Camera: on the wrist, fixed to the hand. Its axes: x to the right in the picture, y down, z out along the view.
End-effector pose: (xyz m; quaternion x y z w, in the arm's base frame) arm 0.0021 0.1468 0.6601 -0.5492 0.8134 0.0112 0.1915
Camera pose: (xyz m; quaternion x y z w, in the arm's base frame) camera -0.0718 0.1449 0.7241 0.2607 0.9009 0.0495 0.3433
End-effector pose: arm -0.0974 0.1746 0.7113 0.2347 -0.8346 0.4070 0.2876
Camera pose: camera -0.1106 0.2703 0.7268 0.3251 0.6692 -0.6136 0.2644
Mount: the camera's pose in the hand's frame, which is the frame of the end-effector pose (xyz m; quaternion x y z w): 0.0049 0.0533 -0.0819 0.2083 -0.1368 0.7125 0.6559
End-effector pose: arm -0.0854 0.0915 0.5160 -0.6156 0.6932 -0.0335 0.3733
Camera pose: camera -0.1751 0.0661 0.5456 0.1633 0.8353 0.1838 0.4918
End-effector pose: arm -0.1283 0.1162 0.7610 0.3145 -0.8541 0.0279 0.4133
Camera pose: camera -0.1040 0.1815 0.8297 -0.3124 -0.8350 0.4477 0.0689
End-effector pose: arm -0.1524 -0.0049 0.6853 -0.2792 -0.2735 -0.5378 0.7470
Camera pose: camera -0.0912 -0.0522 0.6253 -0.2960 -0.1947 0.2747 0.8939
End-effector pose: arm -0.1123 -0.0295 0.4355 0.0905 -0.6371 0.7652 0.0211
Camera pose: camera -0.1341 0.0403 0.3705 0.2855 0.3258 -0.6372 0.6374
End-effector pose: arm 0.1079 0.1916 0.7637 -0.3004 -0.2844 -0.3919 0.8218
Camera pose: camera 0.1729 0.1579 0.6988 -0.2821 -0.1666 0.4288 0.8419
